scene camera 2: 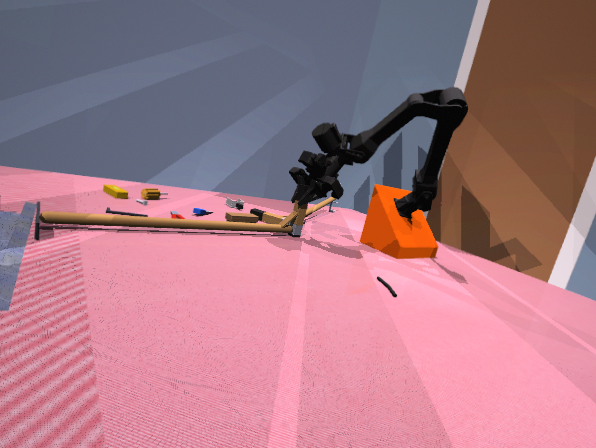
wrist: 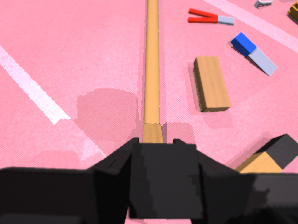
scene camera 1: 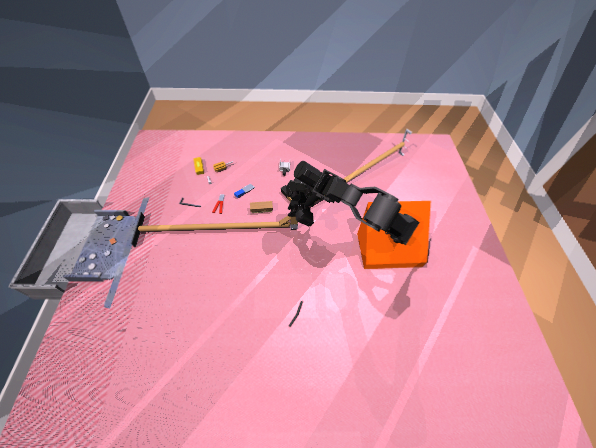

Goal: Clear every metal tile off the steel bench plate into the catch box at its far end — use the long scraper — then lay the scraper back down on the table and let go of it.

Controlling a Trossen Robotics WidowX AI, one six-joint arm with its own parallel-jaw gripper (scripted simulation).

Labels:
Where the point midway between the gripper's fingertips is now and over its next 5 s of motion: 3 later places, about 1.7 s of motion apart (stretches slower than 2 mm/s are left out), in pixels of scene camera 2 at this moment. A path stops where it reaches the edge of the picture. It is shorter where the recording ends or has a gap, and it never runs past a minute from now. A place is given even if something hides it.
The gripper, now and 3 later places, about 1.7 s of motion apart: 295, 203; 318, 206; 320, 208; 299, 207

